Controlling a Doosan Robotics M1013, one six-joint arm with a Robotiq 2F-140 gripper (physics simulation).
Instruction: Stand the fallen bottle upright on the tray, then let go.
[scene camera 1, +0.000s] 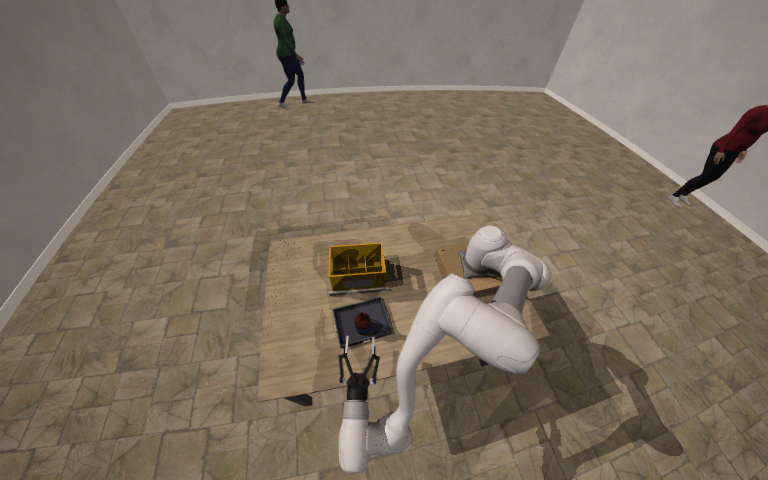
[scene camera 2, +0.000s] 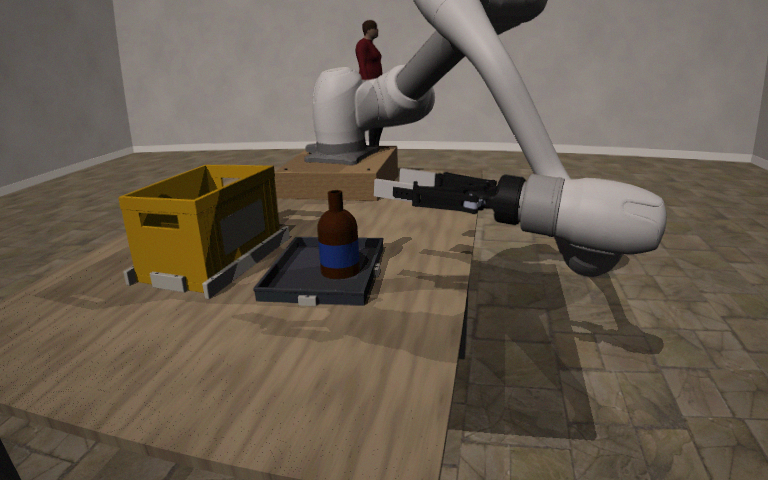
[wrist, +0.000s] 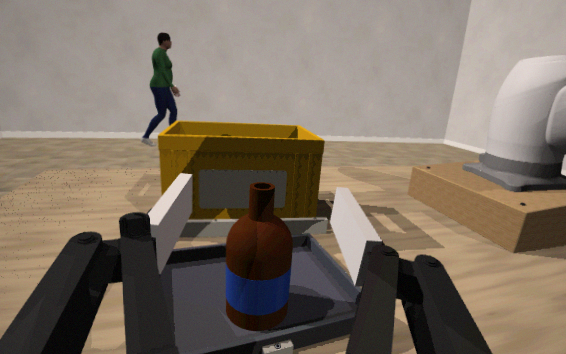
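Pixels of known places: gripper, fingertip midpoint: (scene camera 1: 360, 337) (scene camera 2: 388, 181) (wrist: 263, 199); arm's base, origin of the base link: (scene camera 1: 477, 263) (scene camera 2: 342, 155) (wrist: 517, 177).
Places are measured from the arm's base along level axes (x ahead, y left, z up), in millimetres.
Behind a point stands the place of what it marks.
Observation:
A brown bottle (scene camera 1: 362, 322) {x 608, y 347, z 29 mm} (scene camera 2: 338, 237) {x 641, y 348, z -8 mm} (wrist: 258, 255) {x 611, y 365, z 6 mm} with a blue band stands upright on the dark tray (scene camera 1: 346, 340) (scene camera 2: 277, 295) {x 753, y 286, z -81 mm} (wrist: 325, 325) {x 538, y 377, z -70 mm}, near the tray side that faces the gripper. My gripper (scene camera 1: 360, 338) {x 609, y 434, z 93 mm} (scene camera 2: 387, 182) {x 609, y 434, z 93 mm} (wrist: 263, 199) {x 609, y 434, z 93 mm} is open and empty. It is level, points toward the bottle from the table's edge side, and is clear of it. In the scene camera 2 view its fingers are to the right of the bottle's neck and higher than the tray. In the wrist view the bottle shows between the two fingers but beyond them.
A yellow crate (scene camera 1: 357, 281) {x 645, y 133, z 16 mm} (scene camera 2: 164, 243) {x 787, y 61, z -4 mm} (wrist: 240, 145) {x 648, y 134, z 68 mm} with compartments stands behind the tray, with light grey strips along its base. The arm's base is on a wooden block (scene camera 1: 447, 261) {x 161, y -20, z -11 mm} (scene camera 2: 328, 183) {x 173, y 48, z -45 mm} (wrist: 470, 210) {x 167, y 79, z -55 mm}. A person in green (scene camera 1: 286, 39) (wrist: 161, 70) and a person in red (scene camera 1: 741, 133) (scene camera 2: 369, 59) are on the floor beyond.

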